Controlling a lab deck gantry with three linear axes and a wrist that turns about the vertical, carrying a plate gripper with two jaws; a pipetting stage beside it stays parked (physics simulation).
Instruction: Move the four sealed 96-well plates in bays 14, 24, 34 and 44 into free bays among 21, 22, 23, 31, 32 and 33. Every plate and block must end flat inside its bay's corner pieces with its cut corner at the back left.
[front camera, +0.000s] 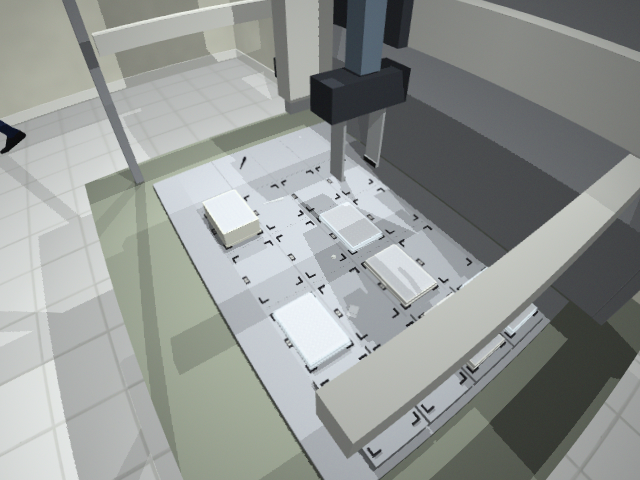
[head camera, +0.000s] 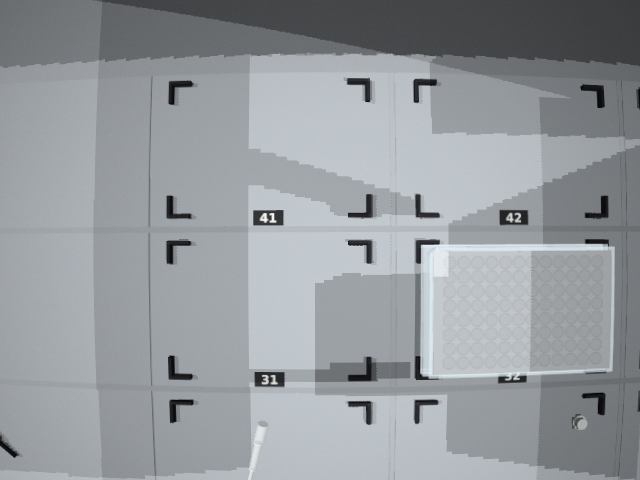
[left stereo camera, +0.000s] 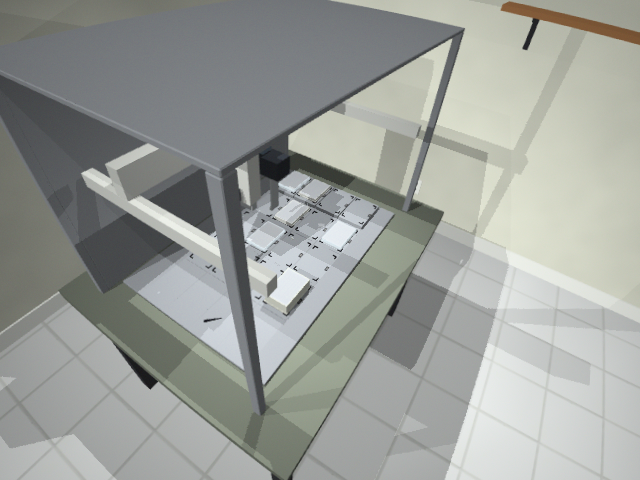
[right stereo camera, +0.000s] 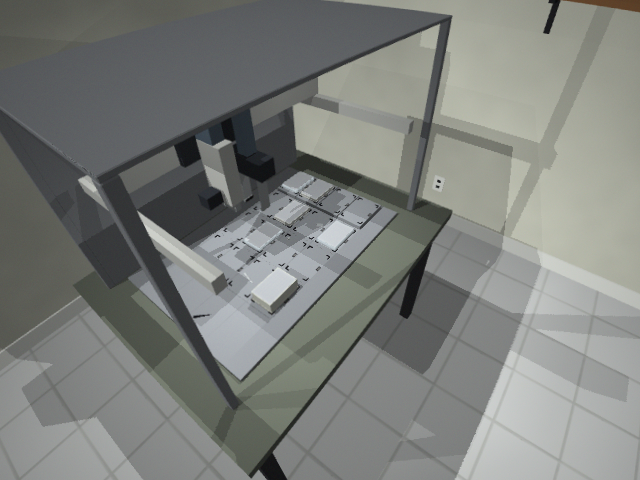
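Where they show: gripper, fingertip midpoint: (front camera: 354, 169) (left stereo camera: 264, 202) (right stereo camera: 257, 203); robot's base, origin of the base link: (front camera: 205, 215) (left stereo camera: 286, 315) (right stereo camera: 271, 313).
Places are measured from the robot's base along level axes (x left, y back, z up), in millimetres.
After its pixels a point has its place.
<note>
A sealed pale-blue-rimmed plate (front camera: 351, 225) @[x 255, y -235, z 14 mm] (head camera: 522, 310) @[x 258, y -226, z 14 mm] (left stereo camera: 265, 235) @[x 256, y -222, z 14 mm] (right stereo camera: 263, 236) @[x 249, y -221, z 14 mm] lies flat in bay 32, its cut corner at the back left in the head view. A cream-rimmed plate (front camera: 400, 273) @[x 253, y -396, z 14 mm] (left stereo camera: 292, 212) @[x 252, y -386, z 15 mm] (right stereo camera: 291, 212) @[x 256, y -387, z 14 mm] lies in bay 33. In the far column, bay 44 holds a pale-blue plate (front camera: 521, 319) @[x 357, y -613, z 29 mm] (left stereo camera: 294, 181) @[x 357, y -547, z 29 mm] (right stereo camera: 298, 181) @[x 358, y -551, z 29 mm] and bay 34 a cream plate (front camera: 486, 351) @[x 252, y -612, z 29 mm] (left stereo camera: 315, 189) @[x 253, y -554, z 29 mm] (right stereo camera: 316, 190) @[x 253, y -546, z 29 mm]; the front rail partly hides both in the front view. Bays 14 and 24 hold no plate. My gripper (front camera: 355, 169) @[x 257, y -228, z 160 mm] (right stereo camera: 256, 203) @[x 257, y -228, z 160 mm] is open and empty, raised above the deck's back part.
A tall block (front camera: 231, 215) @[x 40, y -83, z 42 mm] (left stereo camera: 289, 291) @[x 26, y -51, z 42 mm] (right stereo camera: 275, 289) @[x 29, y -55, z 42 mm] stands in bay 11. Another plate (front camera: 311, 329) @[x 40, y -399, z 15 mm] (left stereo camera: 339, 234) @[x 40, y -387, z 15 mm] (right stereo camera: 336, 234) @[x 37, y -389, z 15 mm] lies in bay 13. A white stick (head camera: 256, 449) @[x 166, y -56, z 6 mm] lies in bay 21, a small round piece (front camera: 333, 256) @[x 175, y -278, z 4 mm] (head camera: 580, 422) @[x 177, y -276, z 4 mm] in bay 22, and a small pale square (front camera: 353, 311) @[x 129, y -406, z 1 mm] in bay 23.
</note>
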